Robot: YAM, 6 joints.
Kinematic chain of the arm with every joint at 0, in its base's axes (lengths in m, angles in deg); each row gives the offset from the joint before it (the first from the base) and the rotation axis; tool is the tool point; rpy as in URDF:
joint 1: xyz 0 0 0.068 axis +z
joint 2: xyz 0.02 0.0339 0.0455 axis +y
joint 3: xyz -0.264 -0.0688 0 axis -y
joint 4: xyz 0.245 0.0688 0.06 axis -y
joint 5: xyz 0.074 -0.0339 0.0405 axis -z
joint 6: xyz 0.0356 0 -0.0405 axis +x
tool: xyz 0 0 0 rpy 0 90 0
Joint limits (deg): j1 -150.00..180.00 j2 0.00..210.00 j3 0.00..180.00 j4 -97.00..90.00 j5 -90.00..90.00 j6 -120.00..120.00
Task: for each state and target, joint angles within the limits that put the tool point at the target. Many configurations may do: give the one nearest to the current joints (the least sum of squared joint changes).
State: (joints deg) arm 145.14 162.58 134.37 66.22 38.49 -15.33
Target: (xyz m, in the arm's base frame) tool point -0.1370 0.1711 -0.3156
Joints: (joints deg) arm 135.12 202.43 78.66 57.48 43.60 -15.33
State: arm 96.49 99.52 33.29 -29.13 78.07 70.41
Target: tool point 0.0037 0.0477 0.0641
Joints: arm 127.75 101.19 4.72 -42.89 64.48 70.41
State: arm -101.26 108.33 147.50 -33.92 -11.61 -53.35
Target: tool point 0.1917 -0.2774 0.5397
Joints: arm -57.09 99.88 134.88 -47.60 -16.73 -53.35
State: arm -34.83 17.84 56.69 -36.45 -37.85 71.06
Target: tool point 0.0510 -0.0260 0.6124
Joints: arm -44.17 52.27 101.88 -11.77 -28.32 71.06
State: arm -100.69 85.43 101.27 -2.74 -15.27 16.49
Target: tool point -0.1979 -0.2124 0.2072
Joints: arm -134.38 83.24 51.30 -23.58 -11.49 16.49
